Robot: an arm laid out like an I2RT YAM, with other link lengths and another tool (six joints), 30 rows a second.
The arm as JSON. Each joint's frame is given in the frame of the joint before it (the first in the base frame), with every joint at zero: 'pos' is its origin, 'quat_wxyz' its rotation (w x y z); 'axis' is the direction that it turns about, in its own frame. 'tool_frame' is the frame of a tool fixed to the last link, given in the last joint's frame.
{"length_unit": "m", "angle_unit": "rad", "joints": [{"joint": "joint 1", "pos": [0.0, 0.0, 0.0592], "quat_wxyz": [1.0, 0.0, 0.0, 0.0], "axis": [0.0, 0.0, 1.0]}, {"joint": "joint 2", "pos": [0.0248, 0.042, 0.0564], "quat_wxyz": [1.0, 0.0, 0.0, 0.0], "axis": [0.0, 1.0, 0.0]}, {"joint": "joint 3", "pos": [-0.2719, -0.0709, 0.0], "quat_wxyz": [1.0, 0.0, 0.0, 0.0], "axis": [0.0, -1.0, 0.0]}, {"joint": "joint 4", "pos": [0.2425, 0.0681, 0.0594], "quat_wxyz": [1.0, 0.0, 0.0, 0.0], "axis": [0.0, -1.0, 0.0]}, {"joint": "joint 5", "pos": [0.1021, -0.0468, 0.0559], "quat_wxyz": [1.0, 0.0, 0.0, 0.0], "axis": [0.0, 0.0, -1.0]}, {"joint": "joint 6", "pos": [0.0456, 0.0, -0.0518], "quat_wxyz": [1.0, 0.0, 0.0, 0.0], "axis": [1.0, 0.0, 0.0]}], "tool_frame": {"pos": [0.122, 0.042, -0.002], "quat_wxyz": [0.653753, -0.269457, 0.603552, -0.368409]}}
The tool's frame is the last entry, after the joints.
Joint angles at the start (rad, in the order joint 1, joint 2, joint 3, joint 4, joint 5, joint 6): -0.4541 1.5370 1.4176 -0.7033 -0.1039 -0.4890
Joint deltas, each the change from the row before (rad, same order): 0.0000 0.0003 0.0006 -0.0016 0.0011 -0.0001; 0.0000 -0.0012 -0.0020 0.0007 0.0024 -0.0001; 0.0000 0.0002 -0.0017 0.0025 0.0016 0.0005; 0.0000 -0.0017 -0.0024 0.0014 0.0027 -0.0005; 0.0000 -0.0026 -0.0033 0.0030 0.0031 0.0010; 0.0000 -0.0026 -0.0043 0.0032 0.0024 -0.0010; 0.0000 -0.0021 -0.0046 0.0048 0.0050 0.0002; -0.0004 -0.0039 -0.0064 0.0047 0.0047 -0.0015; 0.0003 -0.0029 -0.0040 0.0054 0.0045 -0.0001; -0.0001 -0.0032 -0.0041 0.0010 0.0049 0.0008; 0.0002 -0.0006 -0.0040 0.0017 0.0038 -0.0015; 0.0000 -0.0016 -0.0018 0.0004 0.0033 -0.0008; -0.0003 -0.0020 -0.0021 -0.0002 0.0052 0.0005; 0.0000 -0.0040 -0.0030 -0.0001 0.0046 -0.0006; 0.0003 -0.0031 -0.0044 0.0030 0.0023 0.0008; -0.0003 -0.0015 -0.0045 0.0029 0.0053 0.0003
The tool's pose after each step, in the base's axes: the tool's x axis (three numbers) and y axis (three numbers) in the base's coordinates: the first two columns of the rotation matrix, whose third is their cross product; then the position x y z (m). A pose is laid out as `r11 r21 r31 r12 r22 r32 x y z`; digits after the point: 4 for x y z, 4 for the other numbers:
-0.4637 -0.8693 -0.1712 -0.4902 0.4126 -0.7677 0.4072 -0.1481 0.2111
-0.4652 -0.8689 -0.1694 -0.4903 0.4122 -0.7680 0.4068 -0.1483 0.2108
-0.4664 -0.8683 -0.1685 -0.4896 0.4121 -0.7684 0.4069 -0.1487 0.2104
-0.4678 -0.8681 -0.1663 -0.4892 0.4110 -0.7692 0.4066 -0.1490 0.2102
-0.4700 -0.8671 -0.1648 -0.4871 0.4105 -0.7709 0.4063 -0.1494 0.2103
-0.4708 -0.8672 -0.1625 -0.4864 0.4087 -0.7722 0.4058 -0.1496 0.2100
-0.4738 -0.8662 -0.1591 -0.4846 0.4073 -0.7742 0.4056 -0.1504 0.2096
-0.4759 -0.8657 -0.1548 -0.4834 0.4046 -0.7763 0.4048 -0.1511 0.2091
-0.4779 -0.8652 -0.1518 -0.4805 0.4021 -0.7794 0.4048 -0.1518 0.2093
-0.4816 -0.8637 -0.1488 -0.4798 0.4019 -0.7799 0.4039 -0.1523 0.2089
-0.4832 -0.8634 -0.1450 -0.4817 0.4005 -0.7795 0.4033 -0.1526 0.2076
-0.4848 -0.8630 -0.1421 -0.4819 0.3991 -0.7801 0.4028 -0.1530 0.2074
-0.4887 -0.8613 -0.1387 -0.4816 0.3989 -0.7804 0.4020 -0.1537 0.2072
-0.4912 -0.8605 -0.1350 -0.4811 0.3973 -0.7815 0.4009 -0.1540 0.2073
-0.4927 -0.8598 -0.1340 -0.4796 0.3968 -0.7826 0.4005 -0.1541 0.2072
-0.4965 -0.8582 -0.1304 -0.4793 0.3963 -0.7831 0.3999 -0.1549 0.2062

